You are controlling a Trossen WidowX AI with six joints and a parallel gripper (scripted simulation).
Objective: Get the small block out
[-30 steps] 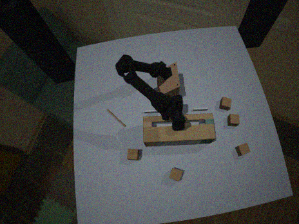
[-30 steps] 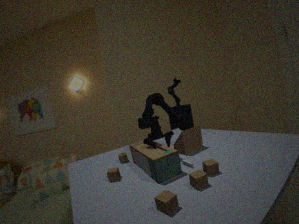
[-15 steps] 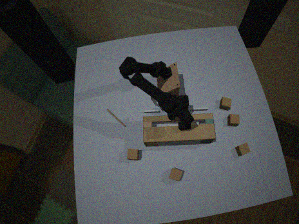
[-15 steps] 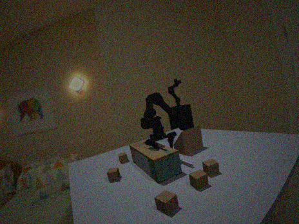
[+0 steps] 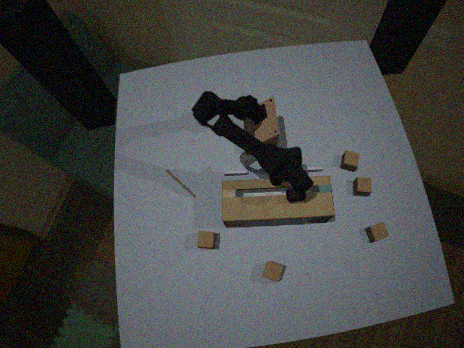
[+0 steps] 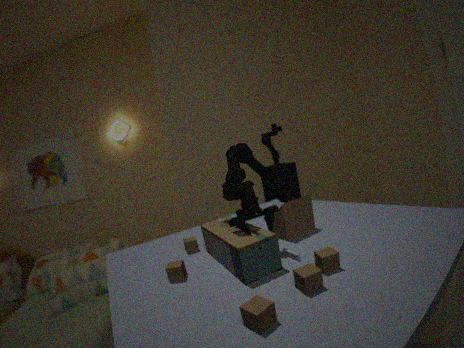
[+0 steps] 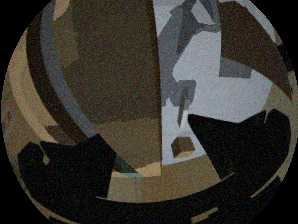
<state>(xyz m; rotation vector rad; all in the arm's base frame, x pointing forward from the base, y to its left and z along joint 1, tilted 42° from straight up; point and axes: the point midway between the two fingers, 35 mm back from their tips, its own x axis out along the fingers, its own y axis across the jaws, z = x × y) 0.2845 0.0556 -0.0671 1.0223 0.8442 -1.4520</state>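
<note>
Right now the tan block is 6 cm ahead of my gripper tip and 1 cm to the left of it. The rest, counted from my gripper tip: thin stick (10 cm behind, 45 cm to the right, 8 cm below); tan box (2 cm ahead, 9 cm to the right, 3 cm below).
</note>
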